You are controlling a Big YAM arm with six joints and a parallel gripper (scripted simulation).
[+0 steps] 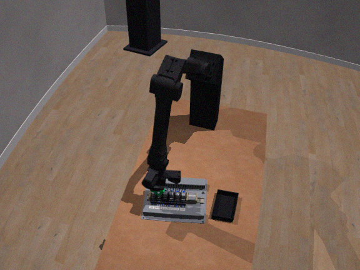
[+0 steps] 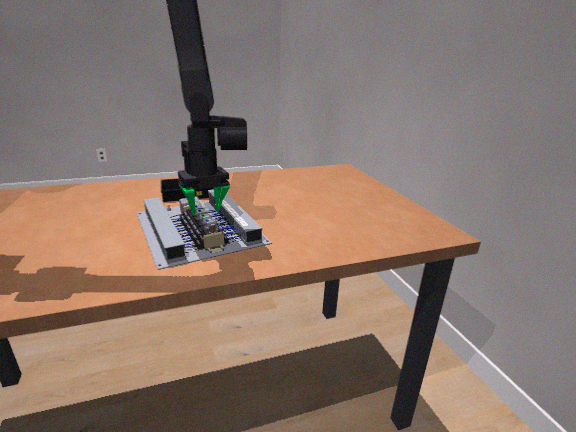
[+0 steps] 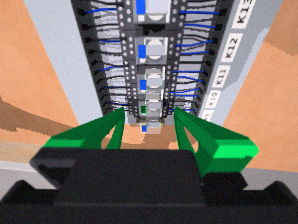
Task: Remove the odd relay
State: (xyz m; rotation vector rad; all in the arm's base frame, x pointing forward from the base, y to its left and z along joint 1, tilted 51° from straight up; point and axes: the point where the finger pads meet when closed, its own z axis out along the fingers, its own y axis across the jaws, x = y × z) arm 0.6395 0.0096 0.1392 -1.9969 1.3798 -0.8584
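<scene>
Now: the grey relay 30 mm below my hand. Round my hand: black tray 100 mm behind, 320 mm to the left, 70 mm below.
</scene>
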